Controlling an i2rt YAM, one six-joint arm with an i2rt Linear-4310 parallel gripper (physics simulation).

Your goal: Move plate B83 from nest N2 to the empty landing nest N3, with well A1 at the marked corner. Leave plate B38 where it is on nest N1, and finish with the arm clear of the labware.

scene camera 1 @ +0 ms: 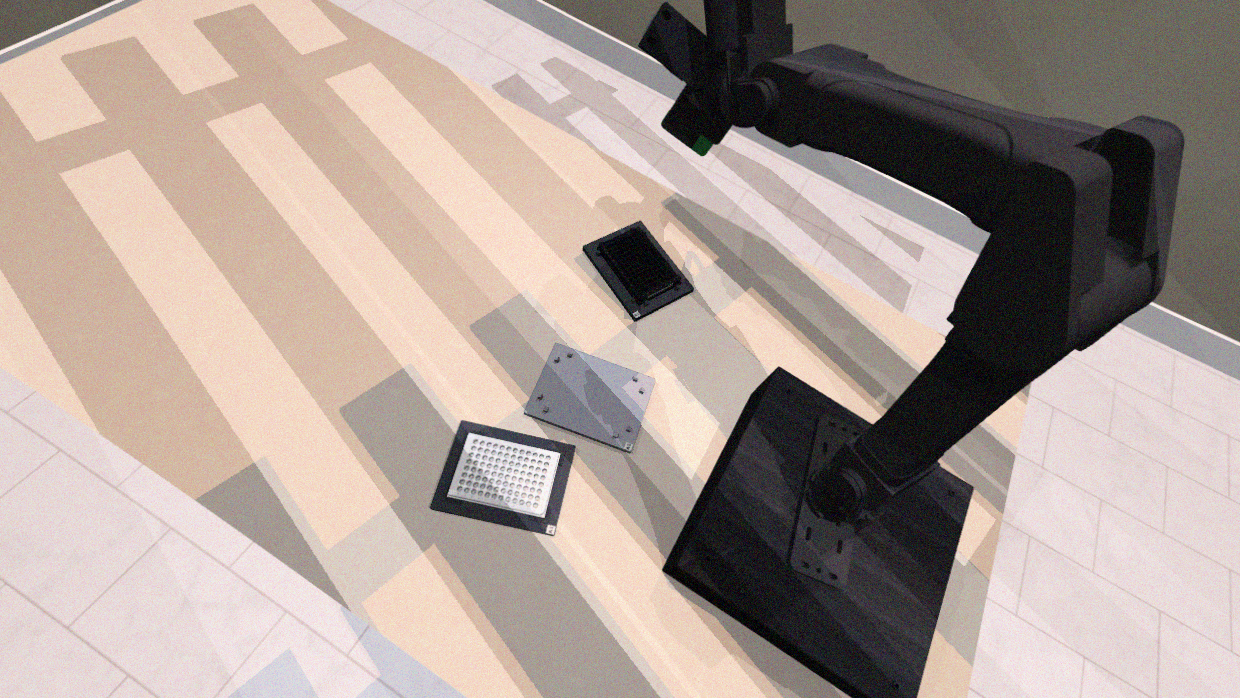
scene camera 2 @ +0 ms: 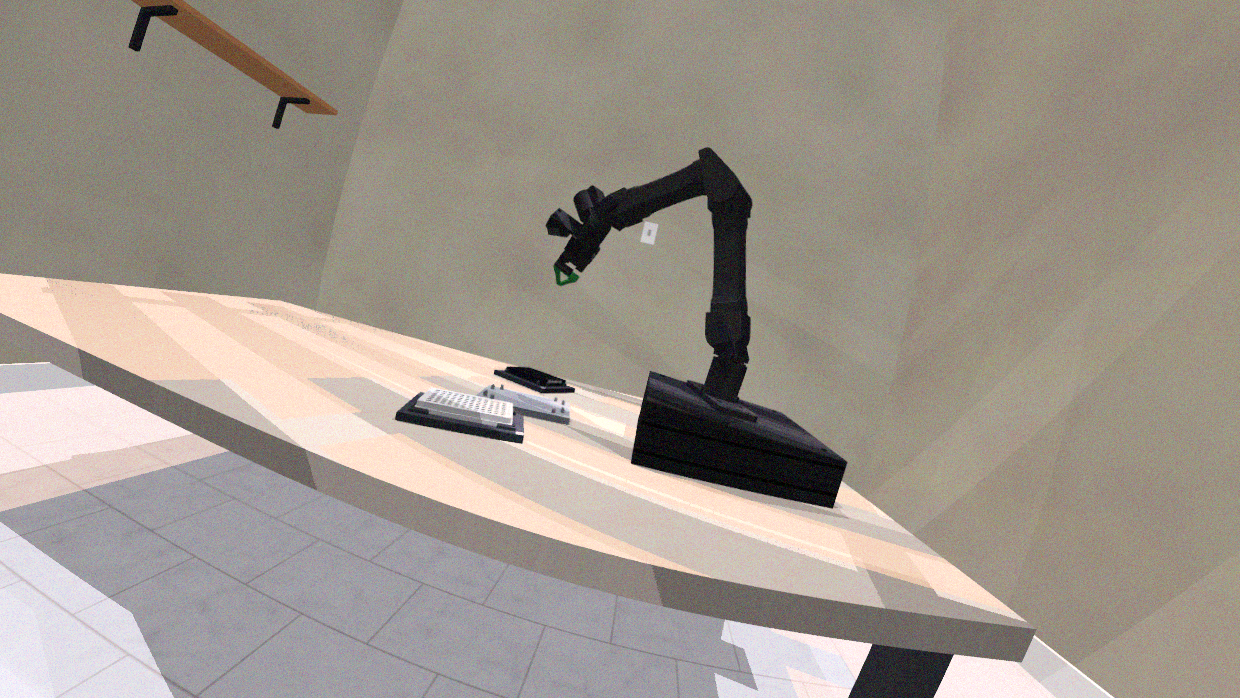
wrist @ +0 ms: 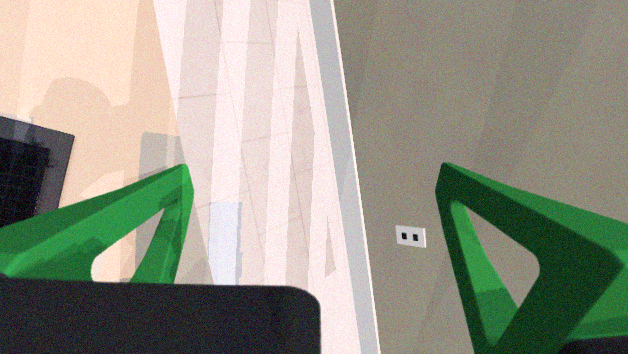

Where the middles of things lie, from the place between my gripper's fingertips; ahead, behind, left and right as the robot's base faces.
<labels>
The grey nest plate (scene camera 1: 594, 398) is 35 cm to the left of my hand and 28 cm below it. Also, from my hand: white plate with round holes (scene camera 1: 492, 472) 7 cm ahead, 50 cm to the left, 27 cm below.
</labels>
